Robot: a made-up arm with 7 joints.
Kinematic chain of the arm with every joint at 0, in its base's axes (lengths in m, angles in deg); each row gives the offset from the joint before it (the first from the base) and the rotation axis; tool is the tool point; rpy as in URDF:
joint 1: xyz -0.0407 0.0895 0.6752 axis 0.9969 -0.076 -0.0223
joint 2: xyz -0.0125 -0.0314 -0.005 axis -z
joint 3: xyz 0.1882 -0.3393 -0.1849 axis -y
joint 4: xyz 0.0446 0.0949 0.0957 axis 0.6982 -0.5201 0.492
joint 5: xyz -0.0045 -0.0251 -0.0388 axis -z
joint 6: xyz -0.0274 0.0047 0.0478 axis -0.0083 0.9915 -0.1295
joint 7: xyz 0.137 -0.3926 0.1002 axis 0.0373 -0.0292 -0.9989
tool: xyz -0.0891 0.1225 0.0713 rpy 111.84 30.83 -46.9
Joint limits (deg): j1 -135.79..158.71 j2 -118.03..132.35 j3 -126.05..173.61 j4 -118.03..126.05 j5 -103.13..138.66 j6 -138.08..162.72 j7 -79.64..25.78
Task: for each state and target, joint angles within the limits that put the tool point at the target. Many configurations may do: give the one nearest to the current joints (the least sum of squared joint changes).
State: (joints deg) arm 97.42 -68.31 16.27 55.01 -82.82 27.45 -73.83
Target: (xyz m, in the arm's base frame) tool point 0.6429 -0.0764 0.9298
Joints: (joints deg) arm 88.49 -52.91 -4.12 51.30 -61.06 22.27 -73.40
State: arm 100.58 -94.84 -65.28 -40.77 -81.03 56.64 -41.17
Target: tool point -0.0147 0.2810 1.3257
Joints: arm 113.71 -108.19 -52.54 -29.73 -97.29 57.53 -29.32
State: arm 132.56 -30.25 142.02 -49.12 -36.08 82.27 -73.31
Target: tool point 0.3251 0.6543 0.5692
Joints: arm 148.82 -46.42 144.02 -48.90 -38.39 82.61 -63.05
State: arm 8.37 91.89 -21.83 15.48 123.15 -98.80 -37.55
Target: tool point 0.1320 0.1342 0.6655
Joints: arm 19.43 46.69 -12.50 -4.90 138.66 -96.62 -79.64
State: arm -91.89 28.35 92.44 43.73 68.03 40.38 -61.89
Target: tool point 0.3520 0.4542 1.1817
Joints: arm -132.79 7.05 101.80 74.77 49.68 48.12 -67.79
